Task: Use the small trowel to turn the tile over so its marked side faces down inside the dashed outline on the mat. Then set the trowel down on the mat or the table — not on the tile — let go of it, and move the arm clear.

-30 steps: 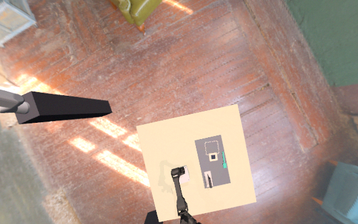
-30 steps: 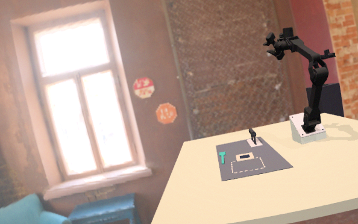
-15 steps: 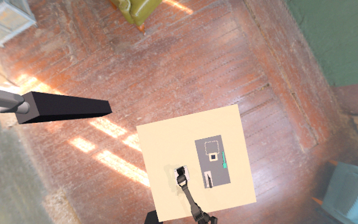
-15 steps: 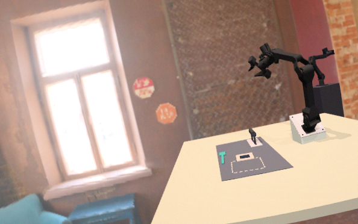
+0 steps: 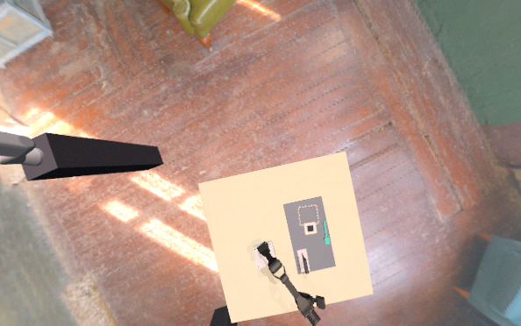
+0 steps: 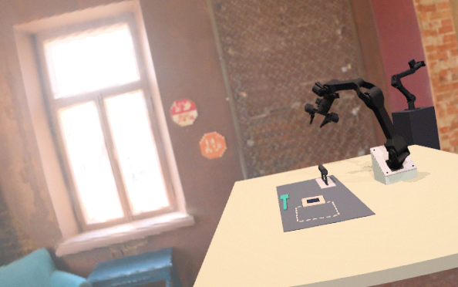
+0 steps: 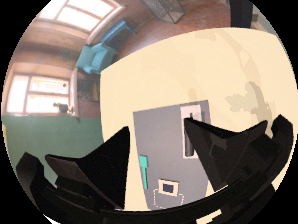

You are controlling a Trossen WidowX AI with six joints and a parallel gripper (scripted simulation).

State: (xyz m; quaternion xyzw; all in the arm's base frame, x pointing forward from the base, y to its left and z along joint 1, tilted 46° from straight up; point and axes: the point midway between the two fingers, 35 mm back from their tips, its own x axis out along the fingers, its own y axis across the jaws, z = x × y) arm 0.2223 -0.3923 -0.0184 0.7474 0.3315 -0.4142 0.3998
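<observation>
Right now the trowel is 27 cm below my gripper tip, 4 cm to the left of it and 2 cm ahead of it. Round my gripper tip: teal t-shaped piece 30 cm below, 28 cm ahead, 21 cm to the left; cream tile 31 cm to the left, 30 cm below, 17 cm ahead; grey mat 33 cm below, 25 cm to the left, 15 cm ahead.
</observation>
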